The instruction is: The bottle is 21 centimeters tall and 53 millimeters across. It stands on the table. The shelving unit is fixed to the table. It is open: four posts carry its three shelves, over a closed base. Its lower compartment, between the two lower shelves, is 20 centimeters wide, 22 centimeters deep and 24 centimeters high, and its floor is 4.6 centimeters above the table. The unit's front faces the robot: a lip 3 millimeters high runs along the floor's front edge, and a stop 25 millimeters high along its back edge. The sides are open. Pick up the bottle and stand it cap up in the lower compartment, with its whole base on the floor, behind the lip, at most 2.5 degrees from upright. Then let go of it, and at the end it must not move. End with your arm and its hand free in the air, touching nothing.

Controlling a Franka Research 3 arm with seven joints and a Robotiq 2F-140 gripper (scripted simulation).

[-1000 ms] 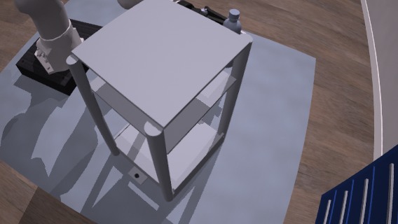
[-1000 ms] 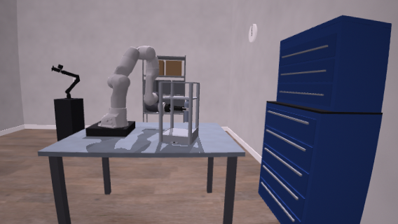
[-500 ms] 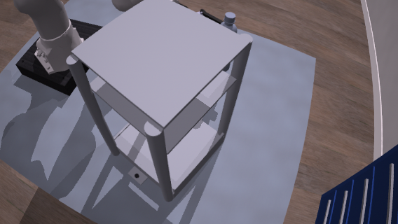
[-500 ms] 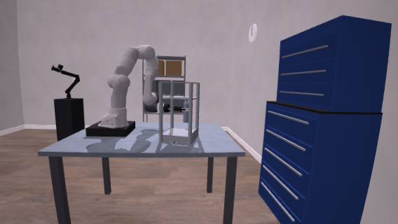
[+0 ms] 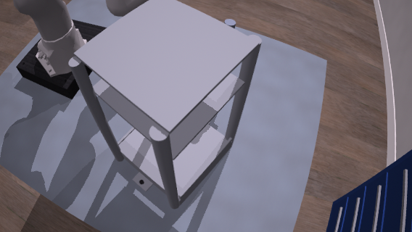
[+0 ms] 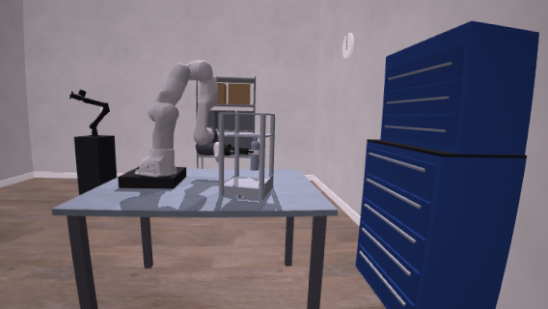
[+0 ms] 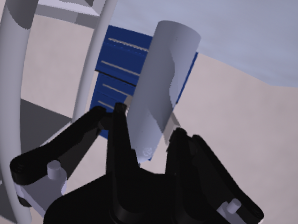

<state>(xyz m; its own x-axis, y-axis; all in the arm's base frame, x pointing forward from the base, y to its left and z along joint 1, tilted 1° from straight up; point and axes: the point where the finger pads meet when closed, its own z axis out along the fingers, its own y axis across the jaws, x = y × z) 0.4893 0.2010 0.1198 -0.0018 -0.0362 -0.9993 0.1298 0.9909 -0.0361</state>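
Now: the shelving unit 25 cm to the right of my hand and 3 cm above it.
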